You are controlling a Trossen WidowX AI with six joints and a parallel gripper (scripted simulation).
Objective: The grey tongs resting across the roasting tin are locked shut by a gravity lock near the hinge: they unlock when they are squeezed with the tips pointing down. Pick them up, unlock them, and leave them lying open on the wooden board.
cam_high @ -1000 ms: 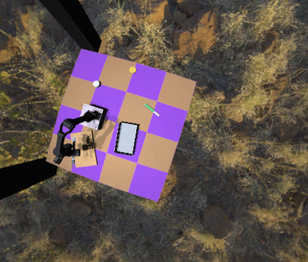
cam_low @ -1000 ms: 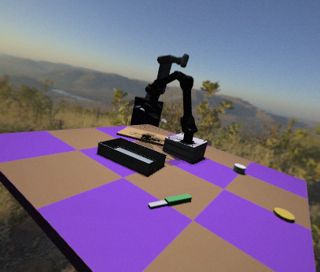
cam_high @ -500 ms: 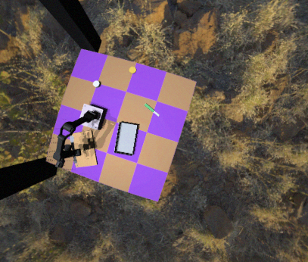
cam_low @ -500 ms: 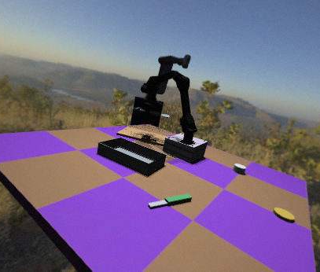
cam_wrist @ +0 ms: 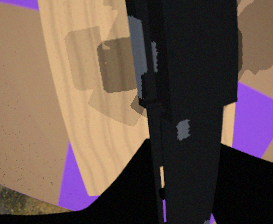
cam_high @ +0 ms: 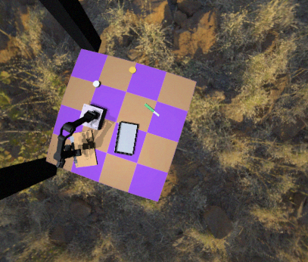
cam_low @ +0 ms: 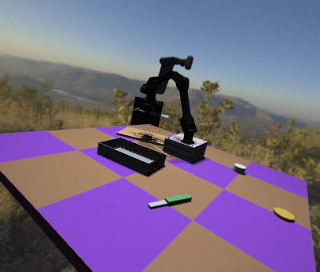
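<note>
Now: gripper tip 10 mm to the right of the wooden board and 140 mm above it. Also, from my gripper tip: yellow disc (310 mm ahead, 920 mm to the left, 140 mm below); then roasting tin (410 mm ahead, 220 mm to the left, 120 mm below); then white puck (20 mm behind, 690 mm to the left, 130 mm below).
</note>
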